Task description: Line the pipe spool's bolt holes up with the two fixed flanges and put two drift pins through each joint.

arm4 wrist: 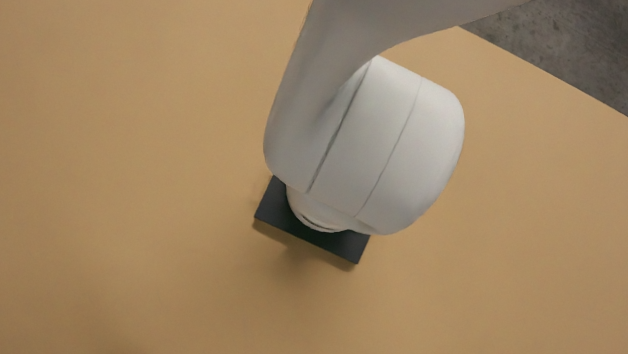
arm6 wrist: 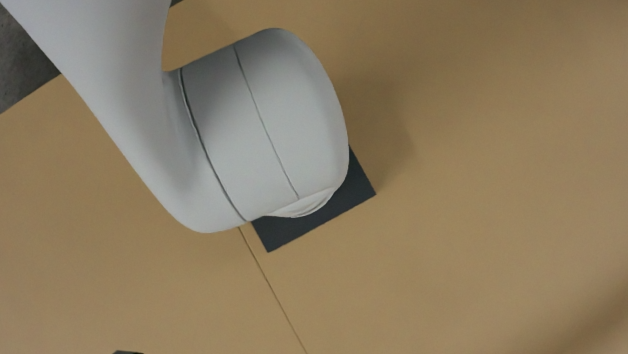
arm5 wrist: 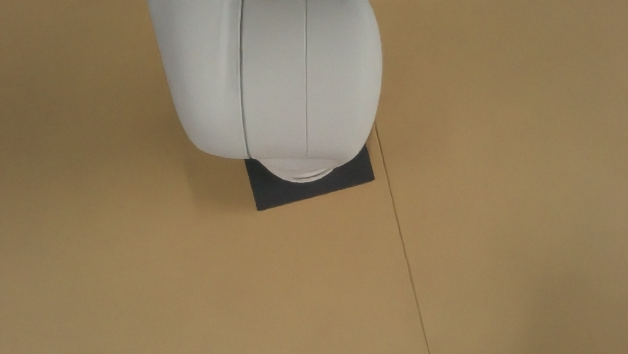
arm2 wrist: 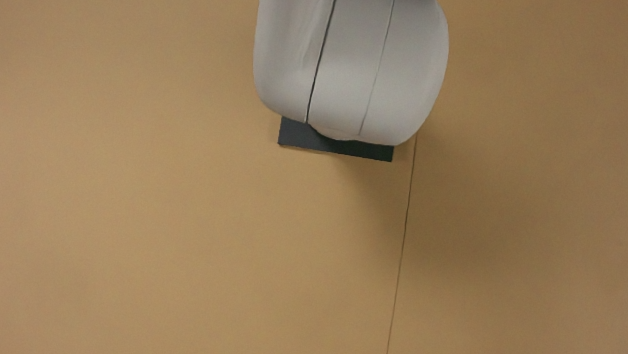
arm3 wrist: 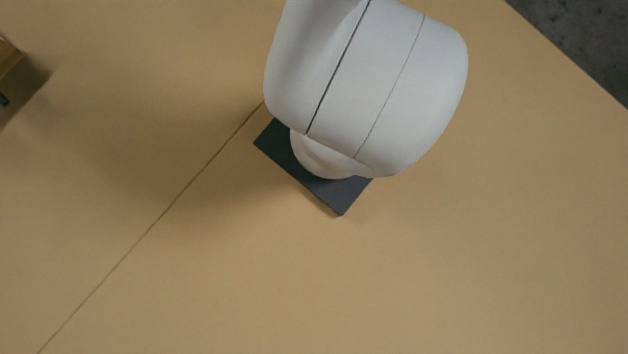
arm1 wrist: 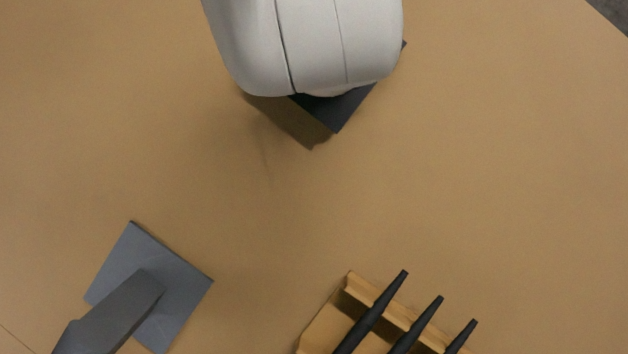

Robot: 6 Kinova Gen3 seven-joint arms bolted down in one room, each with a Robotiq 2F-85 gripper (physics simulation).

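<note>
In the arm1 wrist view, three dark tapered pins [arm1 wrist: 370, 318] [arm1 wrist: 418, 325] [arm1 wrist: 462, 336] lie side by side across a wooden rack [arm1 wrist: 361, 288] at the bottom right; their lower ends are cut off. A grey square plate [arm1 wrist: 182, 295] with a slanting grey post [arm1 wrist: 120, 312] shows at the lower left. Whether it belongs to a flange stand I cannot tell. The pipe spool and the flange bolt holes do not show in these views. None of my six grippers shows its fingers in any view.
Each view shows a white arm section [arm1 wrist: 320, 45] [arm2 wrist: 360, 75] [arm3 wrist: 380, 85] [arm4 wrist: 395, 145] [arm5 wrist: 280, 80] [arm6 wrist: 270, 120] over a dark base plate [arm1 wrist: 337, 112] [arm2 wrist: 295, 134] [arm3 wrist: 342, 197] [arm4 wrist: 350, 247] [arm5 wrist: 265, 195] [arm6 wrist: 272, 237]. A wooden block [arm3 wrist: 7, 57] shows at the arm3 view's left edge.
</note>
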